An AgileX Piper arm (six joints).
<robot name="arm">
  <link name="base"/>
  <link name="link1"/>
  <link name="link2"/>
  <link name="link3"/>
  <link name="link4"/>
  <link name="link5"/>
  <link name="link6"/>
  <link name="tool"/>
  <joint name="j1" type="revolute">
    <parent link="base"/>
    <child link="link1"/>
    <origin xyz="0 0 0.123" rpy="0 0 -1.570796"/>
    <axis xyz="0 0 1"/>
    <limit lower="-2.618" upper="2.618"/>
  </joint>
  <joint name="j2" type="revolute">
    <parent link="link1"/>
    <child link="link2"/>
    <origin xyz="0 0 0" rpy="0 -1.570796 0"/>
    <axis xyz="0 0 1"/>
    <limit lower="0" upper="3.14"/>
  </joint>
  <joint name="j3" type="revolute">
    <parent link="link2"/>
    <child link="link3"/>
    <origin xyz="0.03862 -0.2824 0" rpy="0 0 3.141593"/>
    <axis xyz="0 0 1"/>
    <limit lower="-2.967" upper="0"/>
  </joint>
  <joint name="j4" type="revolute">
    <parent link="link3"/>
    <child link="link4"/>
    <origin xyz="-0.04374 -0.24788 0" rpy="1.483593 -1.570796 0"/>
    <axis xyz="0 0 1"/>
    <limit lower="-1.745" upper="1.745"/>
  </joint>
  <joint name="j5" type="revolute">
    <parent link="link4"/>
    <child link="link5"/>
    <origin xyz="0 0 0" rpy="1.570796 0 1.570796"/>
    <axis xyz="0 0 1"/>
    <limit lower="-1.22" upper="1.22"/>
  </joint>
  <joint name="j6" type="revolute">
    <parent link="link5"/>
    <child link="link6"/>
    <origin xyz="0 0.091 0" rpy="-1.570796 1.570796 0"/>
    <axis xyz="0 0 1"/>
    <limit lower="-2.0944" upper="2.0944"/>
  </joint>
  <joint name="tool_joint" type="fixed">
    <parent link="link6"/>
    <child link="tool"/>
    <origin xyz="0 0 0" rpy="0 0 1.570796"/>
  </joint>
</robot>
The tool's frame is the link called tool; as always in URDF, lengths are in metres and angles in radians.
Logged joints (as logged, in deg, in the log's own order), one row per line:
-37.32, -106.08, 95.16, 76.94, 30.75, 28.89
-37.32, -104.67, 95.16, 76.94, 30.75, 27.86
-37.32, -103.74, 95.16, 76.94, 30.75, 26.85
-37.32, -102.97, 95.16, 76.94, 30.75, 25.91
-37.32, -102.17, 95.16, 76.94, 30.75, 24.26
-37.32, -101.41, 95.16, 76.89, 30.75, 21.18
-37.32, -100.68, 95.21, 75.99, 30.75, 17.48
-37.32, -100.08, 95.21, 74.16, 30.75, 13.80
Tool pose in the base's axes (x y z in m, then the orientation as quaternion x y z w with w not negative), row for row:
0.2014, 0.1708, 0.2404, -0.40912, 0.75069, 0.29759, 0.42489
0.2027, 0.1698, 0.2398, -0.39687, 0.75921, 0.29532, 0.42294
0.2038, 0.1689, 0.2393, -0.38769, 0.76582, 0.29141, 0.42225
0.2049, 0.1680, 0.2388, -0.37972, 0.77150, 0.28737, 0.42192
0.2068, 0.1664, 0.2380, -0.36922, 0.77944, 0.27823, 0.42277
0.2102, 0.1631, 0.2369, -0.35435, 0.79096, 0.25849, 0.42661
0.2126, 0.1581, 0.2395, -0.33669, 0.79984, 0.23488, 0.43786
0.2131, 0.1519, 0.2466, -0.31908, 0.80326, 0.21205, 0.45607
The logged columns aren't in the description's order. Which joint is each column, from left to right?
Columns, left to right: j3, j6, j4, j2, j1, j5.
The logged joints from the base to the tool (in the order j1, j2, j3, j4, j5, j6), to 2 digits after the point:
30.75, 76.94, -37.32, 95.16, 28.89, -106.08
30.75, 76.94, -37.32, 95.16, 27.86, -104.67
30.75, 76.94, -37.32, 95.16, 26.85, -103.74
30.75, 76.94, -37.32, 95.16, 25.91, -102.97
30.75, 76.94, -37.32, 95.16, 24.26, -102.17
30.75, 76.89, -37.32, 95.16, 21.18, -101.41
30.75, 75.99, -37.32, 95.21, 17.48, -100.68
30.75, 74.16, -37.32, 95.21, 13.80, -100.08

